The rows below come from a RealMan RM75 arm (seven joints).
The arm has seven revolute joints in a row. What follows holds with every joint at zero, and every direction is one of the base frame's. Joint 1 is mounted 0.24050 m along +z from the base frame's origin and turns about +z. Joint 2 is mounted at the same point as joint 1 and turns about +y. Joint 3 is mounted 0.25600 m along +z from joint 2 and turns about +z. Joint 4 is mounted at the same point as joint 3 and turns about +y. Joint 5 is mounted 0.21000 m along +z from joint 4 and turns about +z. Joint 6 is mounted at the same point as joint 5 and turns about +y. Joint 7 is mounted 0.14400 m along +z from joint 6 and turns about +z. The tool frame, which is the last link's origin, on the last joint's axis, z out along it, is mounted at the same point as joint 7; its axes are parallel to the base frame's.
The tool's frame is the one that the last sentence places.
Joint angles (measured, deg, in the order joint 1, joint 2, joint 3, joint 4, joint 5, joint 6, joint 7), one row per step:
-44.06 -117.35 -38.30 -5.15 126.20 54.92 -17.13
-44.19 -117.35 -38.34 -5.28 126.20 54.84 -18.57
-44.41 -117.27 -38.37 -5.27 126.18 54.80 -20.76
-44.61 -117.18 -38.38 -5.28 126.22 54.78 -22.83
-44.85 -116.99 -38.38 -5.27 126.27 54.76 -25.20
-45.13 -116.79 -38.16 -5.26 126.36 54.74 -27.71
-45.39 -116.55 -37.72 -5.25 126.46 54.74 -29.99
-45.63 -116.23 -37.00 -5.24 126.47 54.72 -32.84
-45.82 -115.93 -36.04 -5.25 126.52 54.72 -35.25
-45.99 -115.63 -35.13 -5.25 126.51 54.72 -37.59
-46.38 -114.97 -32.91 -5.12 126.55 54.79 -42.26
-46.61 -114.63 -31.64 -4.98 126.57 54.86 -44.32
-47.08 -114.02 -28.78 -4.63 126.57 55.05 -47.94
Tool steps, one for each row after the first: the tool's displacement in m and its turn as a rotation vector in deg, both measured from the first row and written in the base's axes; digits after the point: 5 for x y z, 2 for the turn. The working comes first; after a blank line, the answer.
Tool pose at each row, in the base's axes (x y z in m, rotation vector in deg; the steps are taken from these numbers as rounded here):
-0.24711 0.42543 -0.02249 -104.54 -28.17 -42.37
-0.24576 0.42605 -0.02285 -104.42 -29.51 -43.51
-0.24455 0.42730 -0.02211 -104.12 -31.39 -45.06
-0.24332 0.42843 -0.02146 -103.89 -33.10 -46.52
-0.24219 0.43002 -0.01997 -103.57 -34.97 -48.13
-0.24063 0.43158 -0.01893 -103.48 -36.82 -49.74
-0.23917 0.43295 -0.01800 -103.61 -38.33 -51.06
-0.23809 0.43427 -0.01685 -103.77 -40.29 -52.58
-0.23708 0.43503 -0.01648 -104.26 -41.79 -53.67
-0.23636 0.43579 -0.01586 -104.64 -43.32 -54.70
-0.23504 0.43722 -0.01460 -105.77 -46.09 -56.37
-0.23438 0.43794 -0.01392 -106.53 -47.11 -56.87
-0.23305 0.43887 -0.01340 -108.45 -48.61 -57.30

0.00135 0.00062 -0.00036 -0.42 -1.44 0.24
0.00256 0.00187 0.00038 -0.91 -3.43 0.64
0.00379 0.00300 0.00103 -1.42 -5.28 0.95
0.00492 0.00459 0.00252 -1.95 -7.31 1.30
0.00648 0.00615 0.00356 -2.68 -9.29 1.54
0.00794 0.00752 0.00449 -3.48 -10.87 1.65
0.00902 0.00884 0.00564 -4.52 -12.78 1.88
0.01003 0.00960 0.00601 -5.64 -14.13 1.96
0.01075 0.01036 0.00663 -6.69 -15.47 2.12
0.01207 0.01179 0.00789 -8.98 -17.66 2.32
0.01273 0.01251 0.00857 -10.11 -18.33 2.33
0.01406 0.01344 0.00909 -12.45 -18.96 2.20

